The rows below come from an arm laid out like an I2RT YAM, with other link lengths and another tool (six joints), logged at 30 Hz.
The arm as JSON. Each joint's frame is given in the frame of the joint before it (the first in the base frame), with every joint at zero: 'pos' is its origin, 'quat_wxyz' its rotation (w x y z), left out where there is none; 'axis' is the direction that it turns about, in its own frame. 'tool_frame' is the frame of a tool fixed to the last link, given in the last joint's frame.
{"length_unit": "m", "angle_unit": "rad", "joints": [
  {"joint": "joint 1", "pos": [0.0, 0.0, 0.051], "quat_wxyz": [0.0, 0.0, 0.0, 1.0], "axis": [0.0, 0.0, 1.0]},
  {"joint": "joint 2", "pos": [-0.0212, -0.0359, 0.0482], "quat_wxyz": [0.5, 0.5, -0.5, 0.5], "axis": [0.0, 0.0, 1.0]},
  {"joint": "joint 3", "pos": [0.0, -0.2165, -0.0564], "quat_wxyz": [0.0, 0.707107, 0.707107, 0.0], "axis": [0.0, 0.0, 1.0]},
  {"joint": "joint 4", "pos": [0.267, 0.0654, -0.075], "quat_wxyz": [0.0, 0.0, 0.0, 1.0], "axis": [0.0, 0.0, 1.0]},
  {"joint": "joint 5", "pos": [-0.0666, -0.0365, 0.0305], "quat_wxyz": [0.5, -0.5, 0.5, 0.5], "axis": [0.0, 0.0, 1.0]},
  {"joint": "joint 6", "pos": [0.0, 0.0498, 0.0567], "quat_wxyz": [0.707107, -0.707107, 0.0, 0.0], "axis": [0.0, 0.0, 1.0]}
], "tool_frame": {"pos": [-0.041, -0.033, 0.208], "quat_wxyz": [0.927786, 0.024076, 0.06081, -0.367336]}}
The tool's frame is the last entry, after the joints.
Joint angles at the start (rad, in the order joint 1, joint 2, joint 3, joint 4, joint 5, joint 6):
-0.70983, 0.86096, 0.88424, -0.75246, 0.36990, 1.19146
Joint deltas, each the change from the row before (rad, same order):
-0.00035, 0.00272, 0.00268, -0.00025, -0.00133, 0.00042
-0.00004, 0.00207, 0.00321, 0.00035, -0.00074, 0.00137
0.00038, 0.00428, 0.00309, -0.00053, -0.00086, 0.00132
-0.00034, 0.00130, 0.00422, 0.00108, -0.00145, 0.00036
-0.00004, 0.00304, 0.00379, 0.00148, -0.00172, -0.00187
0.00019, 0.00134, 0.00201, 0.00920, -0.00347, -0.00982
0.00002, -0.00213, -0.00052, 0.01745, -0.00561, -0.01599
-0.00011, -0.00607, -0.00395, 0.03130, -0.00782, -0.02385
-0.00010, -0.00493, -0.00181, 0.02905, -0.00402, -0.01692
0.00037, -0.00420, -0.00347, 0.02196, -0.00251, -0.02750
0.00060, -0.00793, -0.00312, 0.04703, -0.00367, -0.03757
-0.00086, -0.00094, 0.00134, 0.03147, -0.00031, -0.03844
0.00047, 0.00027, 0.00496, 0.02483, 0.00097, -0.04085
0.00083, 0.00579, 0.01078, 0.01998, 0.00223, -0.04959
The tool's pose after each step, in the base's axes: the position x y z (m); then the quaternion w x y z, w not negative. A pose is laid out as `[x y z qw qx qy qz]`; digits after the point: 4 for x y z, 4 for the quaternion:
[0.2163 -0.2578 0.0744 0.4125 0.8840 0.1424 0.1677]
[0.2170 -0.2581 0.0753 0.4128 0.8838 0.1417 0.1687]
[0.2176 -0.2581 0.0752 0.4119 0.8842 0.1417 0.1688]
[0.2186 -0.2586 0.0768 0.4129 0.8834 0.1412 0.1706]
[0.2197 -0.2591 0.0778 0.4133 0.8829 0.1422 0.1715]
[0.2220 -0.2605 0.0798 0.4160 0.8806 0.1463 0.1735]
[0.2258 -0.2628 0.0834 0.4216 0.8760 0.1527 0.1776]
[0.2317 -0.2670 0.0894 0.4320 0.8679 0.1614 0.1846]
[0.2369 -0.2712 0.0960 0.4427 0.8601 0.1664 0.1911]
[0.2398 -0.2745 0.1004 0.4510 0.8536 0.1767 0.1919]
[0.2468 -0.2815 0.1119 0.4695 0.8396 0.1883 0.1979]
[0.2503 -0.2873 0.1203 0.4829 0.8294 0.2005 0.1968]
[0.2529 -0.2922 0.1287 0.4951 0.8196 0.2140 0.1934]
[0.2548 -0.2974 0.1373 0.5062 0.8099 0.2312 0.1856]

